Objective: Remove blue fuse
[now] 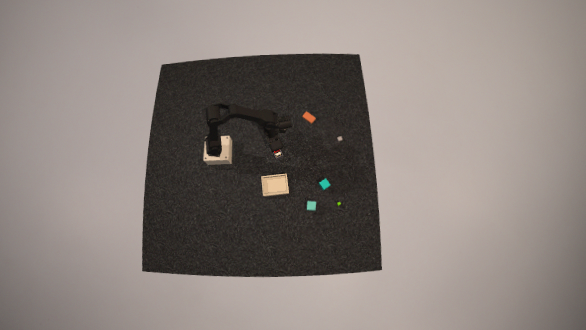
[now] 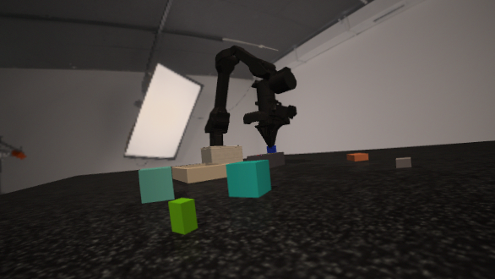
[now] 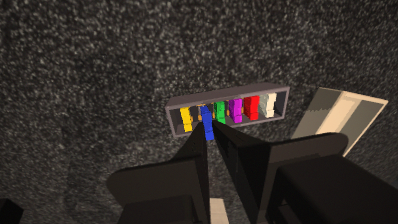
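The tan tray is 230 mm to the right of my gripper tip, 60 mm below it and 40 mm ahead of it. Also, from my gripper tip: orange block (180 mm ahead, 160 mm to the left, 50 mm below); teal cube (290 mm ahead, 210 mm to the right, 40 mm below); blue fuse (10 mm below).
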